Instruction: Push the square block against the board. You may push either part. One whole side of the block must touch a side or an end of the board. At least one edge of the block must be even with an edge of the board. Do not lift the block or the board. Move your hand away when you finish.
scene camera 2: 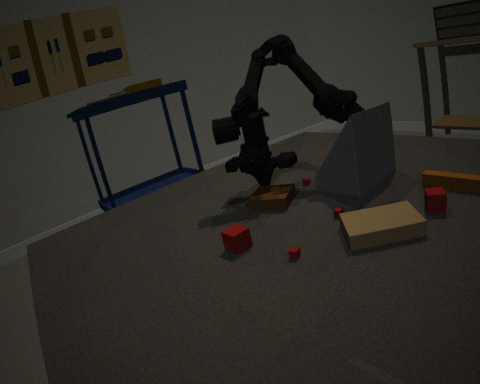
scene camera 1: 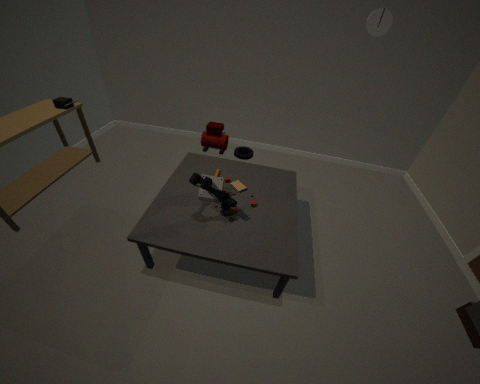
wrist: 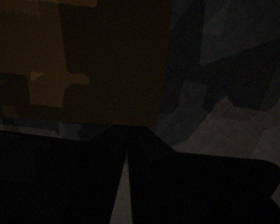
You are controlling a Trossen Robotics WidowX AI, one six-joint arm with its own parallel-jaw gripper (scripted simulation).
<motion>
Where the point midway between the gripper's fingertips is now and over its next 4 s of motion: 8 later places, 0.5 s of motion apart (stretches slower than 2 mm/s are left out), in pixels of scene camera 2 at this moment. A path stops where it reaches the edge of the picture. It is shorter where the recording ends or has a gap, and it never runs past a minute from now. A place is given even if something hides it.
My gripper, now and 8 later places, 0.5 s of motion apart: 266, 192; 263, 195; 261, 198; 262, 196; 265, 192; 262, 174; 255, 179; 260, 197; 257, 200
</motion>
